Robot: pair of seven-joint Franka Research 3 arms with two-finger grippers.
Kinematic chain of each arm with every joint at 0, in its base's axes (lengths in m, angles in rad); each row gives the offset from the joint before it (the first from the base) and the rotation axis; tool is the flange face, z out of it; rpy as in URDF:
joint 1: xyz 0 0 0.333 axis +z
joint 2: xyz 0 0 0 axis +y
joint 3: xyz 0 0 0.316 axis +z
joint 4: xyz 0.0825 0 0 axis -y
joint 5: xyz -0.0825 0 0.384 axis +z
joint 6: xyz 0 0 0 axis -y
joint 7: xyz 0.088 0 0 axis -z
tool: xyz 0 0 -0.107 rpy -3.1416 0 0
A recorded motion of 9 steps. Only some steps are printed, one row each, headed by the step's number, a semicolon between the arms.
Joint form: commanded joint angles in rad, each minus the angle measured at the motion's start. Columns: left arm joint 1, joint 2, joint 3, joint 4, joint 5, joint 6, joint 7; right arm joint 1, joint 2, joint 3, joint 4, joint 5, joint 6, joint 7.
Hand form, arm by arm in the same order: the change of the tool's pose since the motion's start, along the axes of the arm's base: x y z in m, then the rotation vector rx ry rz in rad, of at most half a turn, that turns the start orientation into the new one. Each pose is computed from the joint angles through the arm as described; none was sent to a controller.
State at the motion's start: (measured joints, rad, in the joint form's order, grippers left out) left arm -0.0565 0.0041 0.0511 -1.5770 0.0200 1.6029 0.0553; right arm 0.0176 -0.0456 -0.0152 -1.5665 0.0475 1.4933 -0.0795
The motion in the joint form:
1: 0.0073 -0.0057 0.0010 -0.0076 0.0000 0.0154 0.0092; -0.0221 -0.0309 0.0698 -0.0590 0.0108 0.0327 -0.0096
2: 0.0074 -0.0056 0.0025 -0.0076 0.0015 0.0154 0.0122; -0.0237 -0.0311 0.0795 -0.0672 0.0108 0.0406 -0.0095
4: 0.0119 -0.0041 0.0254 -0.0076 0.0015 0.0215 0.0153; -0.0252 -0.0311 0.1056 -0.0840 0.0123 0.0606 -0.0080
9: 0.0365 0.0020 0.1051 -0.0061 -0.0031 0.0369 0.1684; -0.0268 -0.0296 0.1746 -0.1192 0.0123 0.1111 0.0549
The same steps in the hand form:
1: -0.0003 0.0047 0.0010 -0.0001 -0.0133 -0.0012; -0.0077 0.0275 -0.0084 0.0064 -0.0048 0.0558
2: -0.0002 0.0057 0.0009 0.0015 -0.0131 -0.0026; -0.0073 0.0319 -0.0115 0.0056 -0.0046 0.0633
4: 0.0005 0.0210 0.0006 0.0020 -0.0176 0.0215; -0.0067 0.0456 -0.0177 0.0053 -0.0075 0.0852
9: -0.0012 0.0789 -0.0006 0.0054 -0.0253 -0.0273; -0.0067 0.0825 -0.0312 0.0001 -0.0178 0.0867

